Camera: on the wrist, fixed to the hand. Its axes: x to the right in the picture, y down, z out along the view.
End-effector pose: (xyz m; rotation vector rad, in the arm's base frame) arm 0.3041 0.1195 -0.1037 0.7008 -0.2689 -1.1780
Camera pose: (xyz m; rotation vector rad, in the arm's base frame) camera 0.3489 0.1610 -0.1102 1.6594 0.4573 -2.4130
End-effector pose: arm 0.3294 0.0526 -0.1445 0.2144 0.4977 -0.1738
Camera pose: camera 0.3006 0.1022 -0.1665 0.2917 0.9155 -1.8138
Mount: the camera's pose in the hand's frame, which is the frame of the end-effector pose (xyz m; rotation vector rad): -0.0197 0.0380 -0.0441 0.4843 0.3822 -1.5596
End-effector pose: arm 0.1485 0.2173 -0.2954 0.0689 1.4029 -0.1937
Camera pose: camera 0.1093 0.2637 -0.2860 -0.6441 1.4700 -1.8763
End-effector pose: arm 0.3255 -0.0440 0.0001 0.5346 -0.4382 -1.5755
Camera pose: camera 0.3827 -0.0255 -0.0125 -1.6590 0.0142 2.5209
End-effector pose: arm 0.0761 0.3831 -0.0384 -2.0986 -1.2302 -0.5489
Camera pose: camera 0.0986 0.3263 -0.0314 -0.2792 -2.2488 -1.0371
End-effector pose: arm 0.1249 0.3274 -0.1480 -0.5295 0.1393 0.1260
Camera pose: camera 0.0952 0.3358 -0.2012 -0.0582 0.0913 -1.5018
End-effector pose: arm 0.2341 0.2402 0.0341 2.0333 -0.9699 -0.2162
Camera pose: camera 0.2202 0.2688 0.0867 2.6888 1.0445 -0.3831
